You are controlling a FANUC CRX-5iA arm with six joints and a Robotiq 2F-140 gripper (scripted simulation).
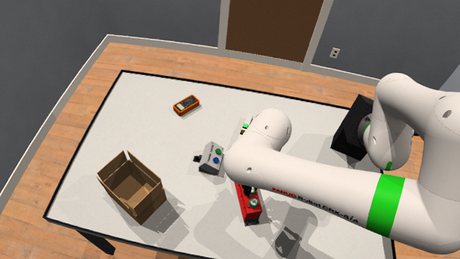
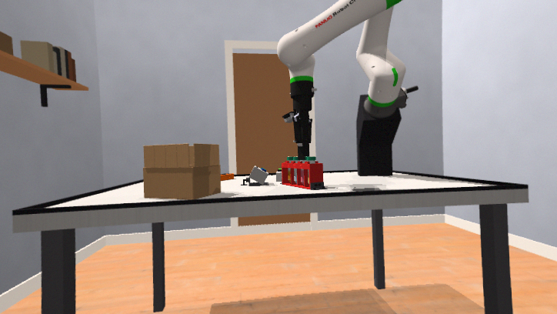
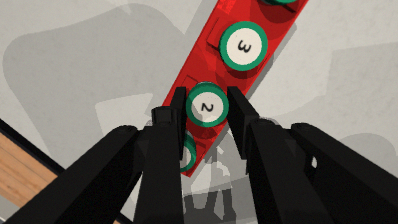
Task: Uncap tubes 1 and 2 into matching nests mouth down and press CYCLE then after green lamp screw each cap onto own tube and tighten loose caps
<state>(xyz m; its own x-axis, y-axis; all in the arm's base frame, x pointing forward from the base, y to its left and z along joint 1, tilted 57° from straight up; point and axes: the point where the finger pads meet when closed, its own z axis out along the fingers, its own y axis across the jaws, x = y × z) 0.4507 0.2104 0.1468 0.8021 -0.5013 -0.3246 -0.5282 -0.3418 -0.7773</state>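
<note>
Right now my hand is 3 cm above the cap 2. The rest, counted from my hand: cap 1: 2 cm behind, 5 cm to the left, 3 cm below; cap 3: 2 cm ahead, 5 cm to the right, 3 cm below; cap 4: 5 cm ahead, 9 cm to the right, 3 cm below.
</note>
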